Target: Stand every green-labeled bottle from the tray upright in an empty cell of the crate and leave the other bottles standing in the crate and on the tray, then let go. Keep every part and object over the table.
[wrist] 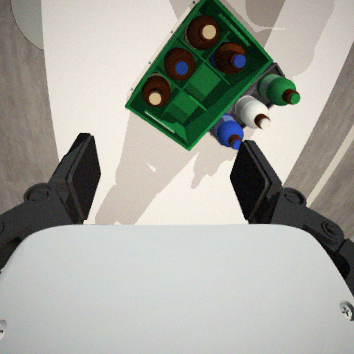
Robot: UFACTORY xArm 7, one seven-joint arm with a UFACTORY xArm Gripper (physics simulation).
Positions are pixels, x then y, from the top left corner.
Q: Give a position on a blue bottle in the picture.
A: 229, 133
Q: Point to a white bottle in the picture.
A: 253, 113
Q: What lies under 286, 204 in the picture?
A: My gripper.
